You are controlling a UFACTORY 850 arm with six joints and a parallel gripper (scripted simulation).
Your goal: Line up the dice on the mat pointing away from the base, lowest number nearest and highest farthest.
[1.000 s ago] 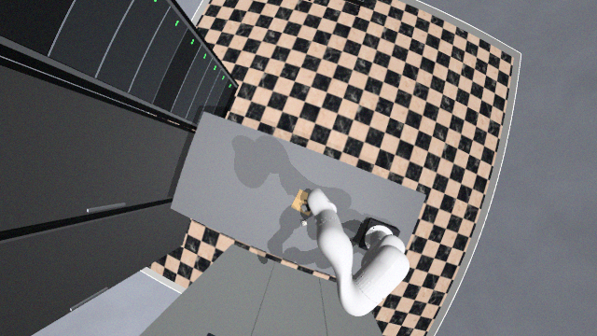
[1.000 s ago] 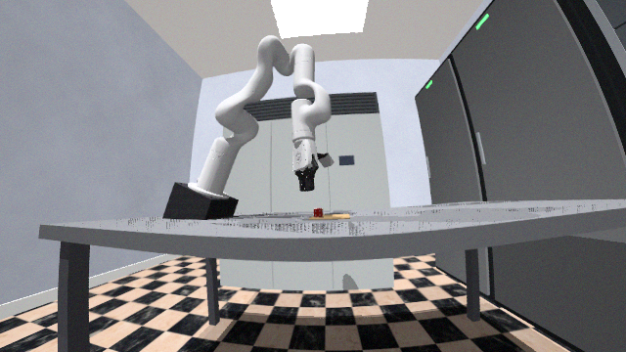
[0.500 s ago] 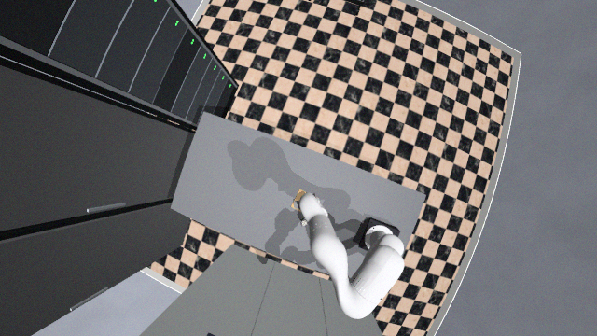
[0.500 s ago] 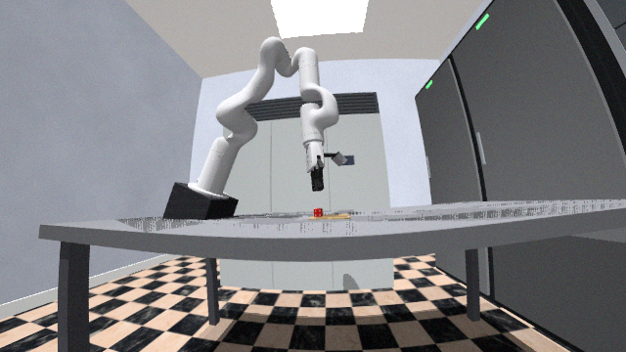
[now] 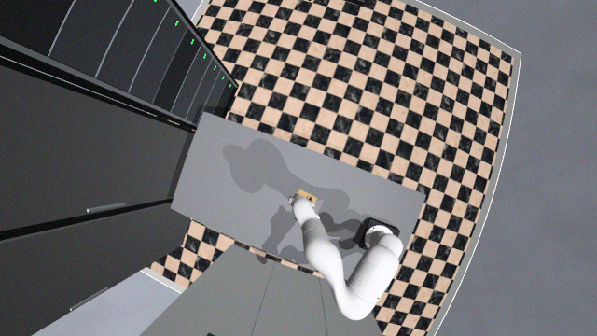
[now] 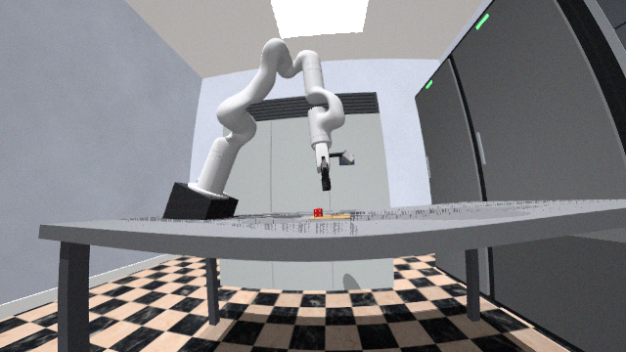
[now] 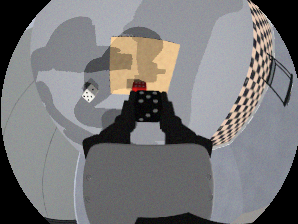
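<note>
Now: hand 1 cm short of the tan mat, 1 cm to the right of it and 12 cm above it. The rest, counted from my hand: red die: 3 cm behind, 1 cm to the left, 10 cm below; then black die: 1 cm below; then white die: 3 cm behind, 14 cm to the left, 11 cm below.
</note>
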